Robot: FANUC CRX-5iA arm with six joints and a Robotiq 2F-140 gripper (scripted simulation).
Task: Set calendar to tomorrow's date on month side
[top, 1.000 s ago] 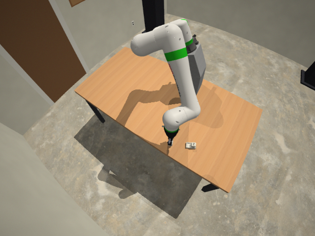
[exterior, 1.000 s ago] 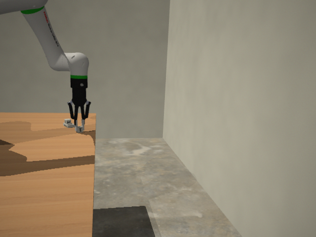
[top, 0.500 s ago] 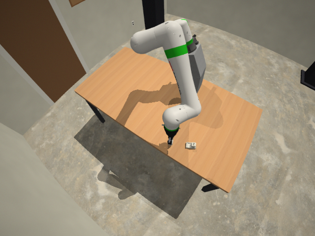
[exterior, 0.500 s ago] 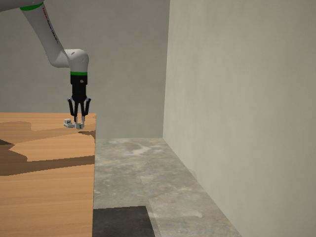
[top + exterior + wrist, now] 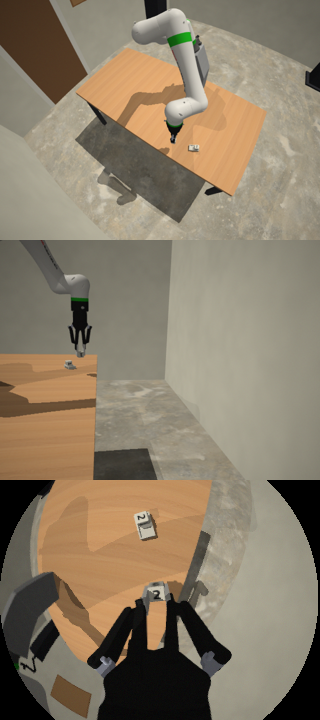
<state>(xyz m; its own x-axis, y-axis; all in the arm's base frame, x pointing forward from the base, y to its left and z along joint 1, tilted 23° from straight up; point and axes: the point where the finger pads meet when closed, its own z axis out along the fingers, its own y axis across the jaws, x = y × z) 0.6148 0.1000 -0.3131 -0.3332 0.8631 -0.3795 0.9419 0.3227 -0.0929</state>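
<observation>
The calendar tray lies 15 cm to the left of my hand, 13 cm below it and 7 cm behind it. Also, from my hand: white date cube (3 cm below).
</observation>
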